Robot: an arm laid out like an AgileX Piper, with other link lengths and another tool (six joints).
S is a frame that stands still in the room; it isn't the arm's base.
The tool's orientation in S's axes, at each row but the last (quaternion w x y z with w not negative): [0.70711, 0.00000, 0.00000, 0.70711]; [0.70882, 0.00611, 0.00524, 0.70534]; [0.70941, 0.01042, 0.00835, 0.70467]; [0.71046, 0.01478, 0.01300, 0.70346]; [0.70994, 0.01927, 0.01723, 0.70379]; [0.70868, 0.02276, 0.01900, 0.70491]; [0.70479, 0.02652, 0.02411, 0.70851]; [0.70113, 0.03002, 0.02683, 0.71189]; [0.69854, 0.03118, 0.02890, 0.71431]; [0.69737, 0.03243, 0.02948, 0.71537]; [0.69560, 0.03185, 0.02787, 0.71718]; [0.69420, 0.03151, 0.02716, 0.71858]
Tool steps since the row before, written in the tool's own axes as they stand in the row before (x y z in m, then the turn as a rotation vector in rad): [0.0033, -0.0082, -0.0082, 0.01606, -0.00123, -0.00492]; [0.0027, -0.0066, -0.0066, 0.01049, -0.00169, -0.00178]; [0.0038, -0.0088, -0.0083, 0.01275, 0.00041, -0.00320]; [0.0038, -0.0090, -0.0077, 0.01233, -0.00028, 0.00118]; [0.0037, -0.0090, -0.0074, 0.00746, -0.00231, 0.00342]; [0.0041, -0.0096, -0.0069, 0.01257, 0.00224, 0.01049]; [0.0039, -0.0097, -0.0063, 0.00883, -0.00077, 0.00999]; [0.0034, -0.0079, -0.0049, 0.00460, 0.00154, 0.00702]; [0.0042, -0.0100, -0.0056, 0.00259, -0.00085, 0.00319]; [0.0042, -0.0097, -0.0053, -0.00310, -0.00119, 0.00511]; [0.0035, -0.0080, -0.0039, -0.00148, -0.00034, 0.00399]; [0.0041, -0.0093, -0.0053, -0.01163, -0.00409, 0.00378]
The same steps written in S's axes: [0.0082, 0.0033, -0.0082, 0.00123, 0.01606, -0.00492]; [0.0065, 0.0027, -0.0067, 0.00171, 0.01048, -0.00179]; [0.0086, 0.0038, -0.0085, -0.00041, 0.01276, -0.00315]; [0.0087, 0.0037, -0.0080, 0.00045, 0.01232, 0.00120]; [0.0086, 0.0036, -0.0078, 0.00255, 0.00743, 0.00332]; [0.0092, 0.0041, -0.0074, -0.00155, 0.01252, 0.01067]; [0.0092, 0.0040, -0.0070, 0.00144, 0.00880, 0.00994]; [0.0074, 0.0035, -0.0055, -0.00104, 0.00455, 0.00714]; [0.0094, 0.0044, -0.0064, 0.00106, 0.00260, 0.00312]; [0.0091, 0.0045, -0.0061, 0.00171, -0.00308, 0.00497]; [0.0075, 0.0038, -0.0045, 0.00072, -0.00149, 0.00394]; [0.0087, 0.0044, -0.0060, 0.00478, -0.01150, 0.00334]
